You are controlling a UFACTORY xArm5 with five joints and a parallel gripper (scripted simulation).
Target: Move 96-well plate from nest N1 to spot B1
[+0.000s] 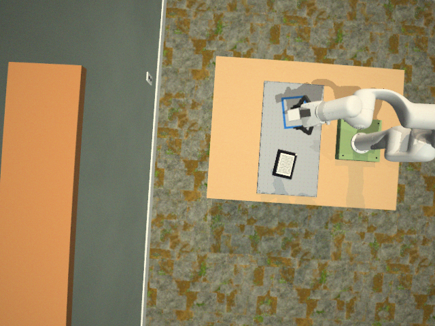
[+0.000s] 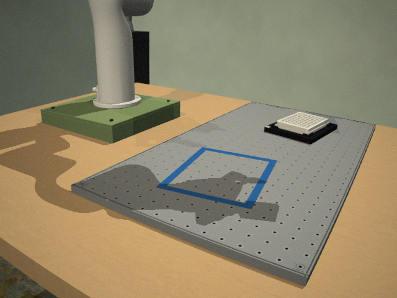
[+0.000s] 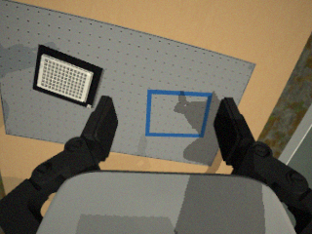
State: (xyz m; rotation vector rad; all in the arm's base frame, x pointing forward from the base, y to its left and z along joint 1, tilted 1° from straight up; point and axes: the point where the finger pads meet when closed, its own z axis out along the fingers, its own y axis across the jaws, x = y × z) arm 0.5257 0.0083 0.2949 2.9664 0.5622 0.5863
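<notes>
My gripper is now 31 cm above the white 96-well plate, 21 cm to the right of it and 9 cm past it. Also, from my hand: black plate nest (33 cm below, 21 cm to the left, 9 cm behind).
</notes>
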